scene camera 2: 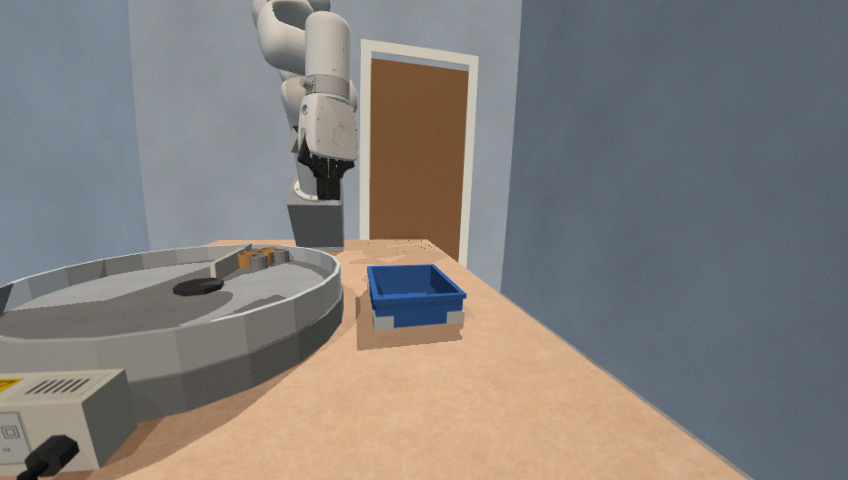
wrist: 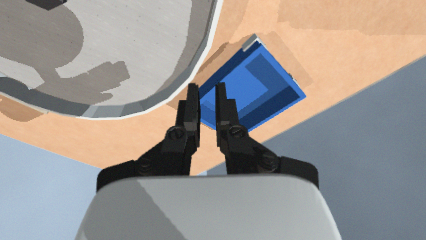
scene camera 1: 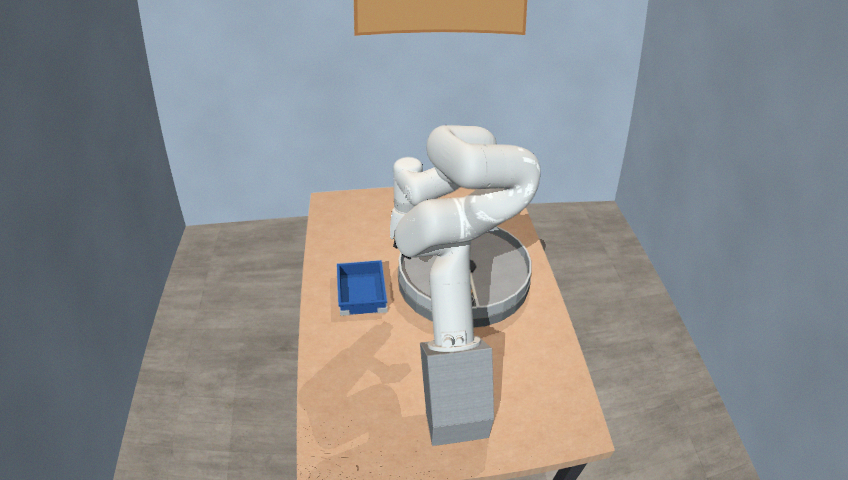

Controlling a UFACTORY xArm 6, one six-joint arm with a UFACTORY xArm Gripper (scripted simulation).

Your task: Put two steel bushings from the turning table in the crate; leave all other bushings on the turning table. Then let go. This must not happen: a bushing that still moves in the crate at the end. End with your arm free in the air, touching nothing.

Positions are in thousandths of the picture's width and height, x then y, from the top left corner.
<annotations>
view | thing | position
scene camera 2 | my gripper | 387, 416
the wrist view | my gripper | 487, 406
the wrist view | blue crate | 616, 377
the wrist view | turning table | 231, 252
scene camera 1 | blue crate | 422, 586
</annotations>
